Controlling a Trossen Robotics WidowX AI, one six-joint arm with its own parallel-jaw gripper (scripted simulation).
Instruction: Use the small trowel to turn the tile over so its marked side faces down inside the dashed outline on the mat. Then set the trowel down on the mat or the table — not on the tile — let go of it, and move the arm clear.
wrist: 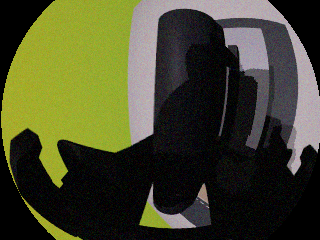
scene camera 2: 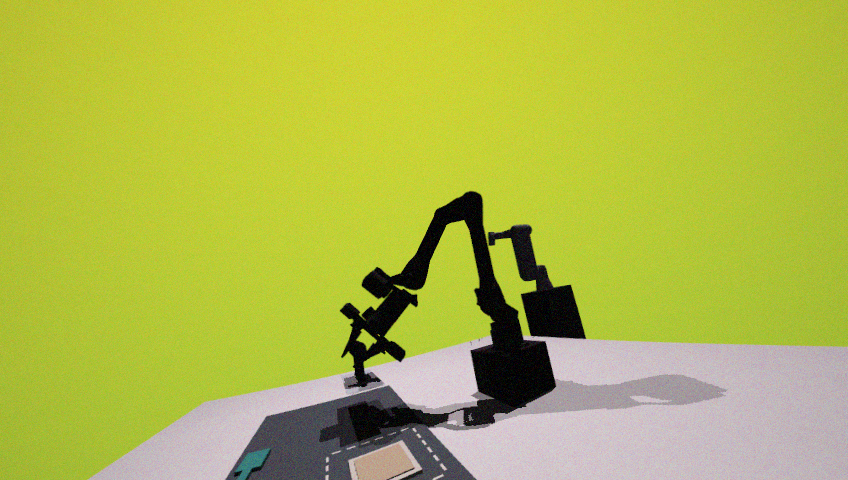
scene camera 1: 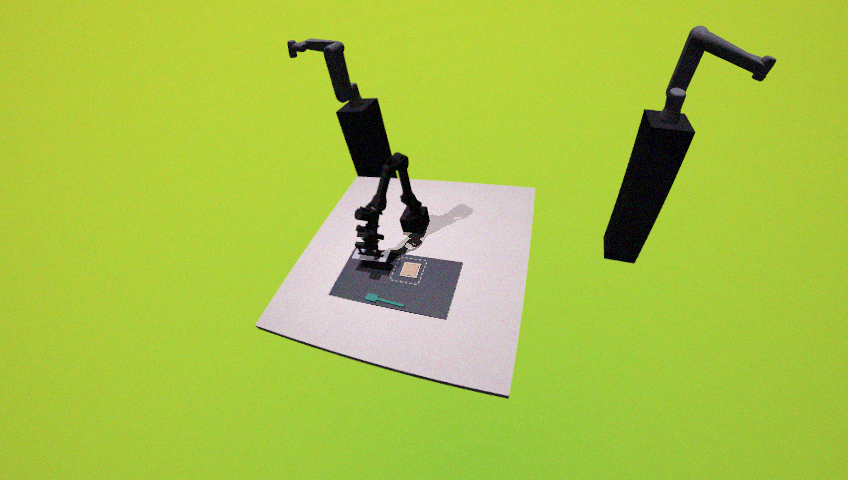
Scene:
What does my gripper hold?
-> A small trowel.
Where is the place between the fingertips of my gripper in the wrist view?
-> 180,137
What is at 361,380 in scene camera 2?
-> A small trowel.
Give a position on a small trowel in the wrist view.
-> At 211,83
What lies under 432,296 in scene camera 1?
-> A dark mat.

